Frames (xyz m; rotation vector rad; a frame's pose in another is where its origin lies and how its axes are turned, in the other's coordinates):
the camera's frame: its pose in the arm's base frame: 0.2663 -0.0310 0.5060 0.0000 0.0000 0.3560
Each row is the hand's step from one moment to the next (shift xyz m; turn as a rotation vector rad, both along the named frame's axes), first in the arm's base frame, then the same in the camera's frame.
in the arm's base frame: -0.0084 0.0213 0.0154 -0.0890 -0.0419 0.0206
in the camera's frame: -0.0004 0.0229 0.0154 -0.0980 -0.0083 0.0206
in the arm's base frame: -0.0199 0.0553 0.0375 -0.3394 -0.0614 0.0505
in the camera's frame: 0.0006 0.0588 0.0375 -0.3395 0.0607 0.0505
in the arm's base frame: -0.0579 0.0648 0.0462 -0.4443 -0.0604 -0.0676
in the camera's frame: -0.0317 0.0809 0.0462 -0.4375 0.0982 -0.0676
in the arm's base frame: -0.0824 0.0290 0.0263 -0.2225 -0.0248 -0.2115
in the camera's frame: -0.0671 0.0559 0.0263 -0.2172 0.0543 -0.2115
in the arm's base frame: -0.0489 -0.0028 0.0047 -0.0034 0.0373 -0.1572
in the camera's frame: -0.0468 0.0144 0.0047 0.0098 0.0361 -0.1572
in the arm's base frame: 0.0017 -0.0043 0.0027 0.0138 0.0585 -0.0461
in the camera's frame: 0.0001 -0.0046 0.0027 0.0333 0.0500 -0.0461
